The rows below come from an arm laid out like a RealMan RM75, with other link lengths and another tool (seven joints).
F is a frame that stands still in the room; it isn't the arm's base.
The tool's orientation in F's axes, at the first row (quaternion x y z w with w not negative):
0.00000, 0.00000, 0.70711, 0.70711
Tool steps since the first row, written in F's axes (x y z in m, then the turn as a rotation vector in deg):
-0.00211, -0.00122, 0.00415, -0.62, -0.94, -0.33
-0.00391, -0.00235, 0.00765, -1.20, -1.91, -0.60
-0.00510, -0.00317, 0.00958, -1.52, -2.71, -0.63
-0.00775, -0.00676, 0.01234, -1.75, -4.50, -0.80
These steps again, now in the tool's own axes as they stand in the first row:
-0.00122, 0.00211, 0.00415, -0.94, 0.62, -0.33
-0.00235, 0.00391, 0.00765, -1.91, 1.20, -0.60
-0.00317, 0.00510, 0.00958, -2.71, 1.52, -0.63
-0.00676, 0.00775, 0.01234, -4.50, 1.75, -0.80

